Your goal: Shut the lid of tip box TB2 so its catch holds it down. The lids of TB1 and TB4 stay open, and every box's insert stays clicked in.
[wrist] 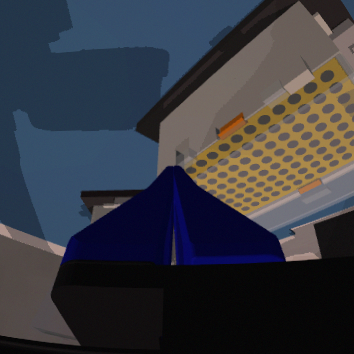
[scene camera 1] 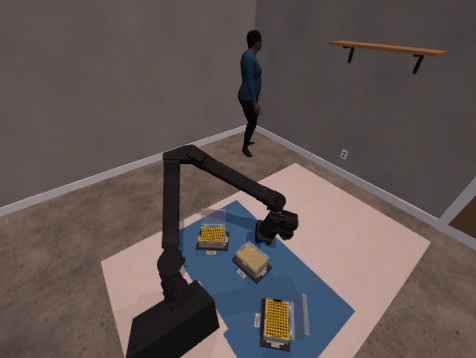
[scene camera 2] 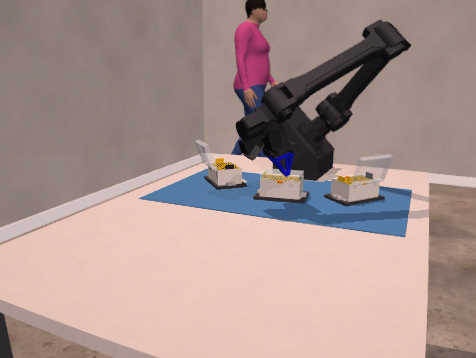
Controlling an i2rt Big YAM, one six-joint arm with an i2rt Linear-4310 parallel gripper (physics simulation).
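Places are measured from the arm's base along level axes (x left, y back, z up), in metres.
Where they show: gripper, between the fingertips: (wrist: 173, 176) (scene camera 1: 256, 242) (scene camera 2: 287, 175); arm's base, origin of its link: (scene camera 1: 180, 298) (scene camera 2: 308, 137).
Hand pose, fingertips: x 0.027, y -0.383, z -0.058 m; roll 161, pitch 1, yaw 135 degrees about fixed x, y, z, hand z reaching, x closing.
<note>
Each offset is from my fingertips to the centre of the thing. "*": to the spot under its first point. Level surfaces: height alone.
The middle tip box, TB2 @(dx -0.032, dy +0.066, dz -0.043 m) (scene camera 1: 252, 260) (scene camera 2: 281, 188) (wrist: 265, 75), has its clear lid lying over the yellow insert; whether the lid is fully seated or its catch engaged cannot be told. The box seen at upper left in scene camera 1, TB1 (scene camera 1: 212, 236) (scene camera 2: 355, 191), has its lid standing open. The third box, apparently TB4 (scene camera 1: 277, 320) (scene camera 2: 225, 175), also has its lid open. My gripper (scene camera 1: 257, 240) (scene camera 2: 287, 174) (wrist: 173, 176) is shut and empty, blue tips at TB2's top near one corner. Contact is unclear, and the fingers hide part of that corner.
The boxes stand on black bases on a blue mat @(dz -0.082 m) (scene camera 1: 320, 295) (scene camera 2: 225, 204) that lies on a pale table @(dz -0.085 m) (scene camera 1: 375, 240) (scene camera 2: 210, 280). The open lids @(* dx +0.237, dy +0.074, dz +0.016 m) (scene camera 1: 213, 217) @(* dx -0.317, dy +0.091, dz +0.027 m) (scene camera 1: 301, 315) rise above their boxes. A person (scene camera 1: 251, 85) stands beyond the table.
</note>
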